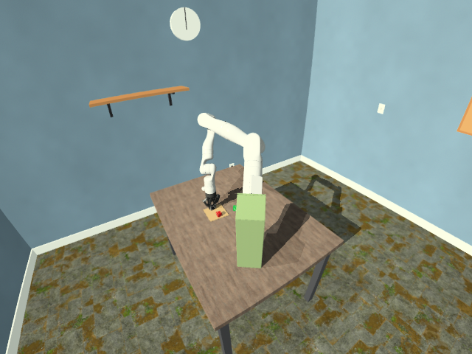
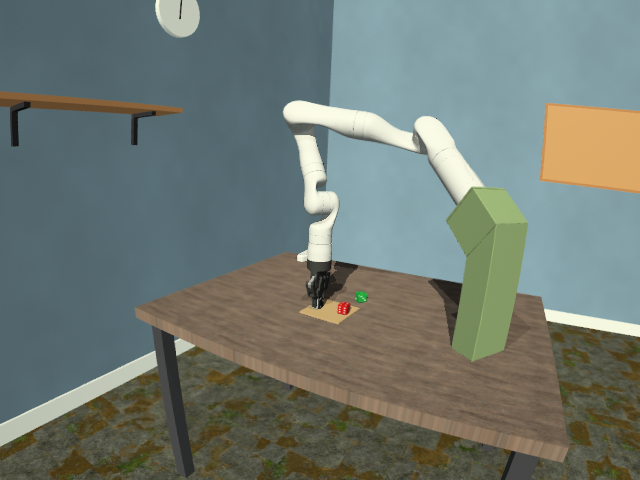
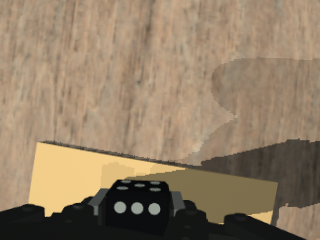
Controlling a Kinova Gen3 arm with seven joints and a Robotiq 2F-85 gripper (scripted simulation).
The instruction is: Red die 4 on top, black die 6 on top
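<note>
The black die is 1 cm below my hand. Also, from my hand: tan mat 4 cm behind, 2 cm below; then green die 14 cm to the right, 10 cm behind, 1 cm below; then red die 9 cm behind, 1 cm to the right, 1 cm below.
</note>
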